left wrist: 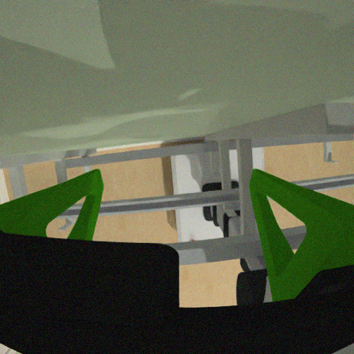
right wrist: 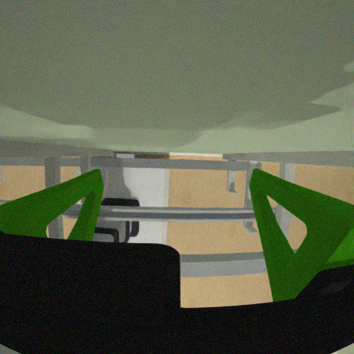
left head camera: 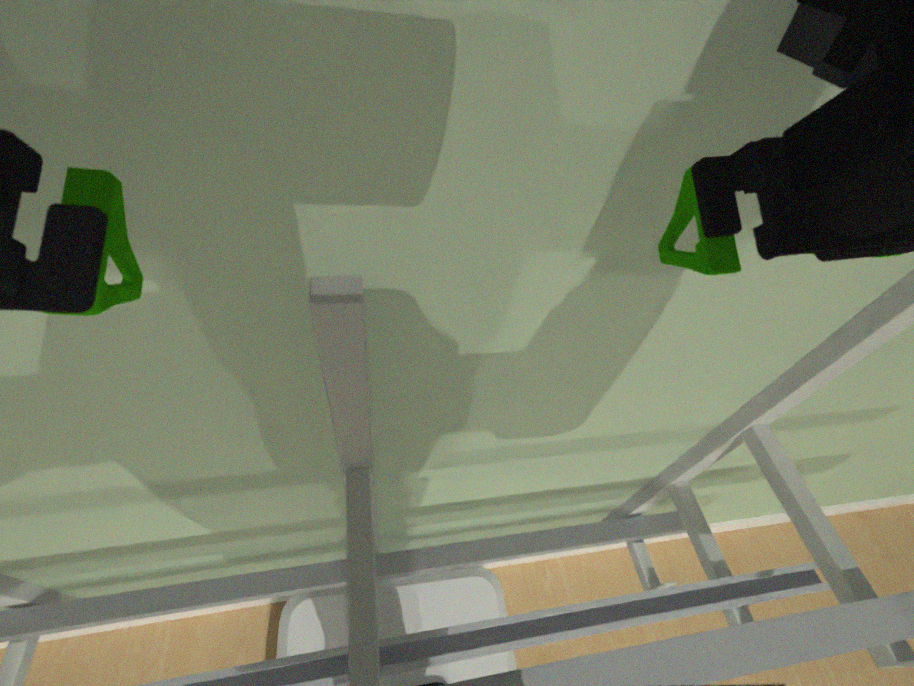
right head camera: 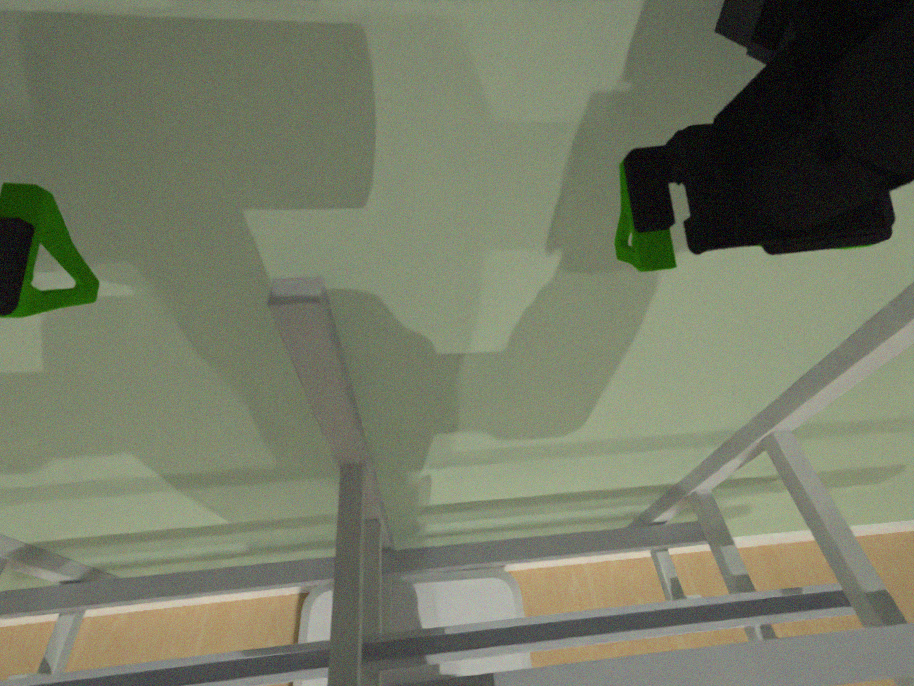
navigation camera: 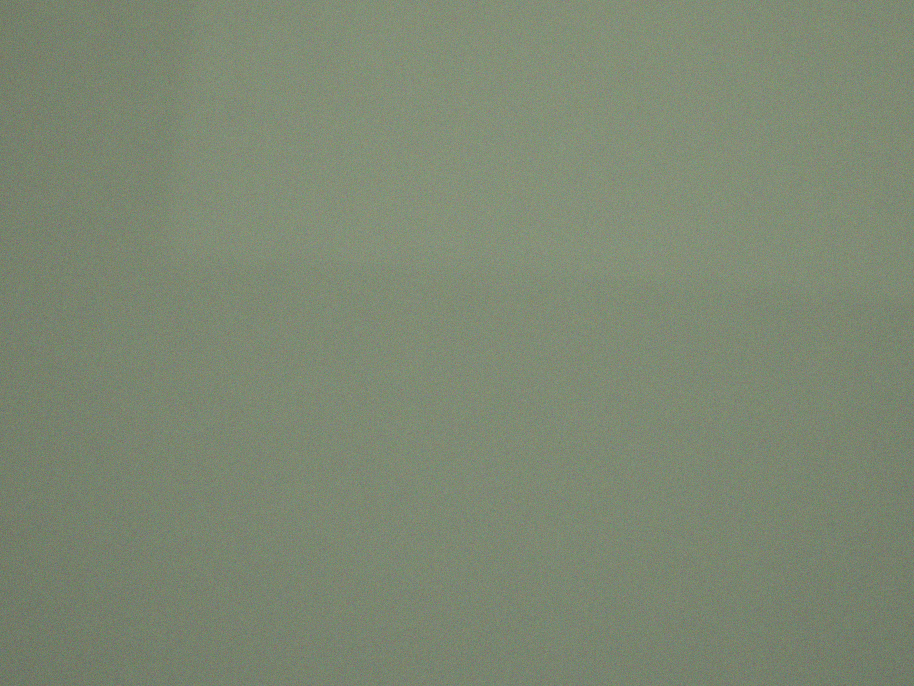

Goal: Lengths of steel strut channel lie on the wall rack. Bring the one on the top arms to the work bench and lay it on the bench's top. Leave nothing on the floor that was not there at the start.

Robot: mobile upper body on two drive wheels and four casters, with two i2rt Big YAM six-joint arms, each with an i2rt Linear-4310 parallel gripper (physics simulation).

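Frame: origin at the left arm's base, x ahead, y left, z up, level; metres.
Where they show: left gripper, fingertip midpoint: [left head camera: 46,283] [right head camera: 16,289]; right gripper, fingertip midpoint: [left head camera: 717,248] [right head camera: 682,243].
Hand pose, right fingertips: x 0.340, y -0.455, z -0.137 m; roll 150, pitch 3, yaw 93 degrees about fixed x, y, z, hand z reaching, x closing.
Note:
Things, the pixels of their top centre, and the offset from my right fingertips. "pt": a spot on its surface instead.
- grey wall rack, surface spot: [left head camera: 343,383] [right head camera: 318,382] pt dx +0.000, dy +0.293, dz -0.165 m
- pale steel strut, surface spot: [right head camera: 701,653] [left head camera: 710,636] pt dx -0.234, dy -0.074, dz -0.325 m
- middle strut, surface spot: [right head camera: 590,623] [left head camera: 585,615] pt dx -0.179, dy -0.053, dz -0.604 m
- lower strut, surface spot: [left head camera: 221,581] pt dx -0.021, dy +0.564, dz -0.806 m
The grey wall rack [left head camera: 343,383] [right head camera: 317,369] is seen steeply from above. A pale steel strut [left head camera: 701,649] [right head camera: 701,653] [right wrist: 225,266], seemingly the one on the top arms, crosses the bottom of both head views; its left part is cut off. It also seems to cross the left wrist view [left wrist: 200,253]. My left gripper [left head camera: 121,247] [right head camera: 64,247] [left wrist: 176,177] is open and empty at the left. My right gripper [left head camera: 682,210] [right head camera: 646,254] [right wrist: 176,177] is open and empty at the right. The struts appear beyond both pairs of fingers. The work bench does not show.
A middle strut [left head camera: 590,616] [right head camera: 590,623] [right wrist: 200,215] and a lower strut [left head camera: 221,581] [right head camera: 221,574] [right wrist: 175,164] lie beyond. My white base [left head camera: 457,598] [right head camera: 472,598] [right wrist: 150,190] stands below them on the wooden floor. The green wall [navigation camera: 457,339] fills the navigation view.

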